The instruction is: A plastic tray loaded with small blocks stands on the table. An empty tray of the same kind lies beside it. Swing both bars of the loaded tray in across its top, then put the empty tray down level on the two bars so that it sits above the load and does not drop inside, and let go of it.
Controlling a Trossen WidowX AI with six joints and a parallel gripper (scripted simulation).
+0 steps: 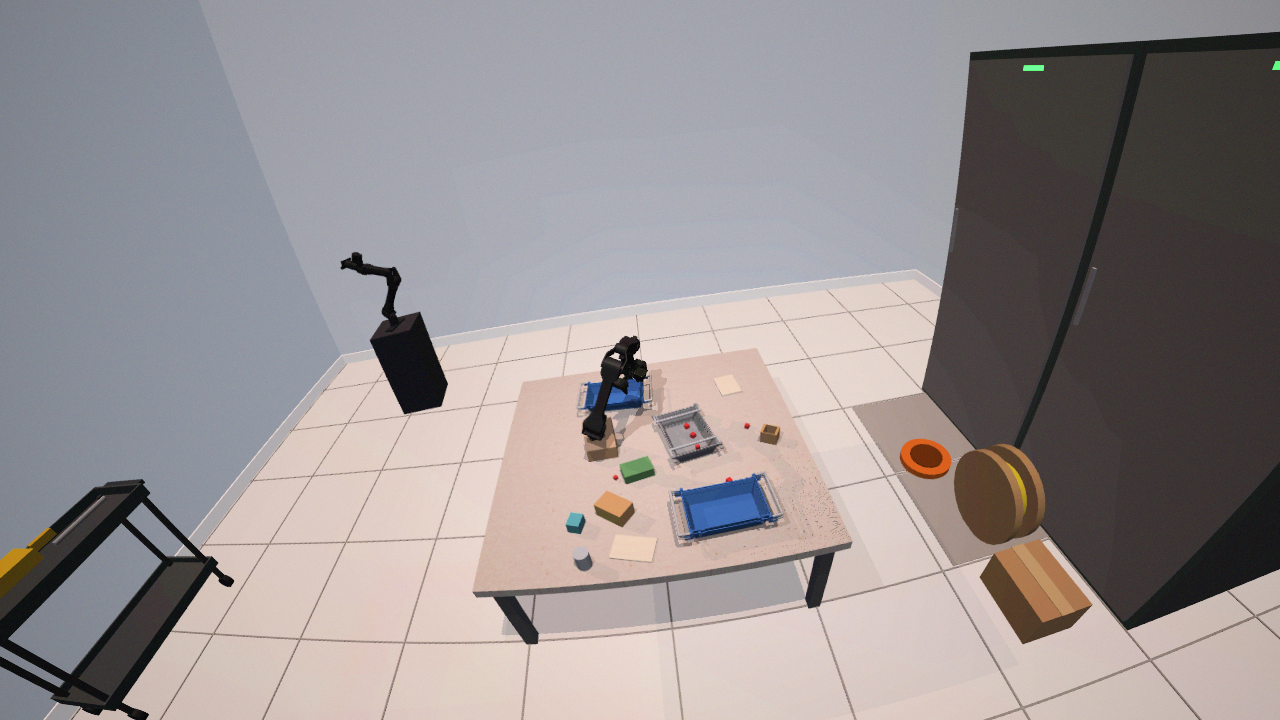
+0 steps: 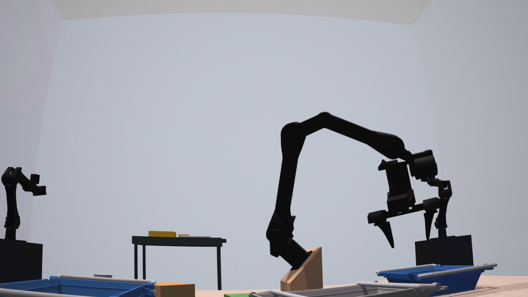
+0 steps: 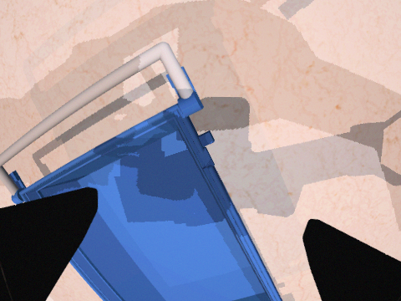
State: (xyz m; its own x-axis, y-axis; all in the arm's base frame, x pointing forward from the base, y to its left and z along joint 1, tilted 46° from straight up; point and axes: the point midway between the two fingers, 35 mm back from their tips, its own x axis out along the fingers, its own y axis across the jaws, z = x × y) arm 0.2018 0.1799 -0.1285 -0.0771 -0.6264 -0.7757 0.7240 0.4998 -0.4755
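The tray lies 12 cm to the left of my gripper tip, 9 cm below it and 8 cm behind it. Round my gripper tip: teal cube (60 cm to the right, 34 cm behind, 11 cm below); grey cylinder (78 cm to the right, 33 cm behind, 10 cm below); green block (40 cm to the right, 12 cm below, 7 cm behind).
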